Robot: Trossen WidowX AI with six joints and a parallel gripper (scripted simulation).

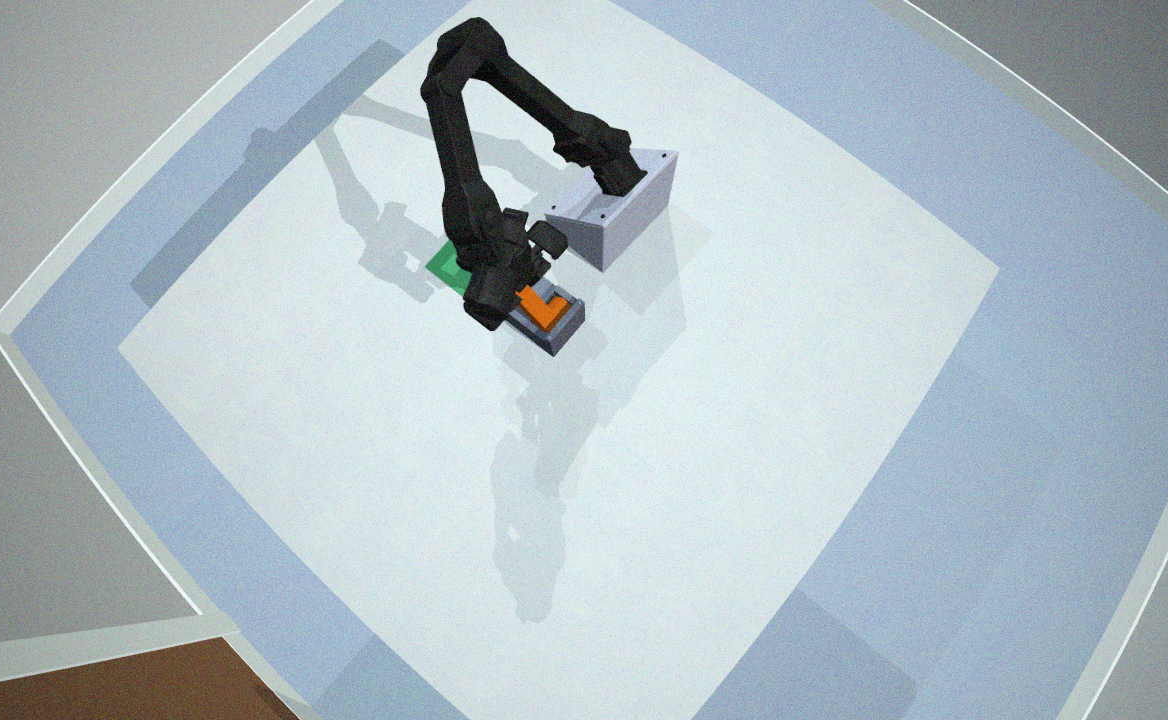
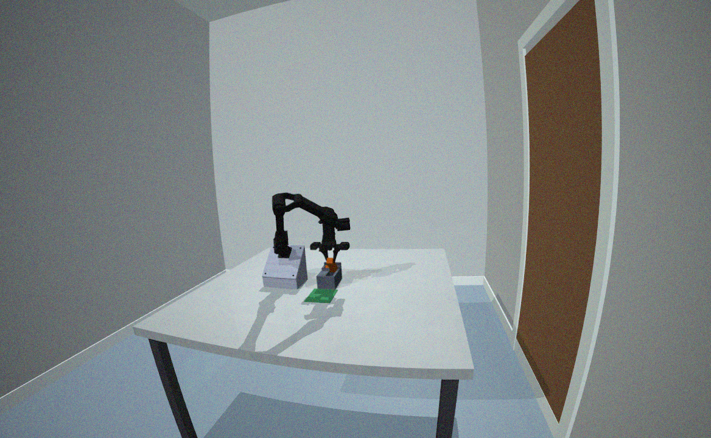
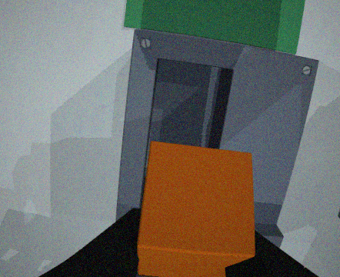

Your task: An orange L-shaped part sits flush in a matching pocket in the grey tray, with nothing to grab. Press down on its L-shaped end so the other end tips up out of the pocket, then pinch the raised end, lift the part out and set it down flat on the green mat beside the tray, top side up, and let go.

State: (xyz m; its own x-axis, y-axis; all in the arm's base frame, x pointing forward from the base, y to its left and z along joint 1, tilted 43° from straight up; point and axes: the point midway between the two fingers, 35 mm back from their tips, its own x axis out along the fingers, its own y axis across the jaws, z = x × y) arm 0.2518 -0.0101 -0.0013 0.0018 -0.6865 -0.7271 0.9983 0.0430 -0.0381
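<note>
Right now the green mat is 150 mm to the right of my gripper tip, 130 mm below it and 10 mm behind it. The rest, counted from my gripper tip: orange L-shaped part: 30 mm to the left, 30 mm below, 20 mm behind.
</note>
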